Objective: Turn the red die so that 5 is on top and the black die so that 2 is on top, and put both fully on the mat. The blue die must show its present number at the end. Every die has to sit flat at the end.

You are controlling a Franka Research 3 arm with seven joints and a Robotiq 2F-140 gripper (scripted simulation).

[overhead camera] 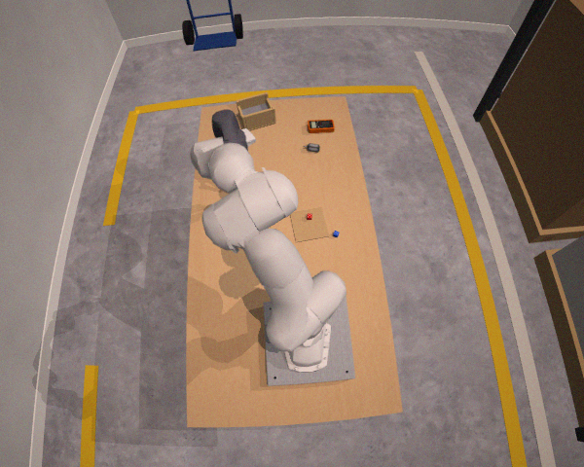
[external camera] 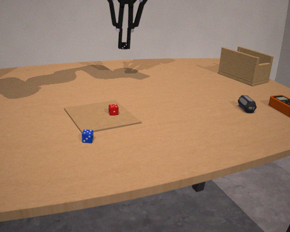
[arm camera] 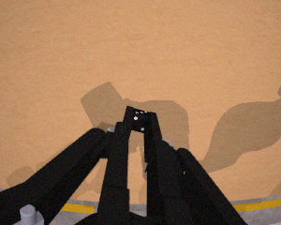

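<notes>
Now: hand 27 cm to the left of the thin tan mat, 15 cm past it and 13 cm above it. The rest, counted from my hand: dark grey device (32 cm to the right, 26 cm ahead, 12 cm below); then red die (27 cm to the right, 12 cm below, 12 cm behind); then black die (2 cm below).
</notes>
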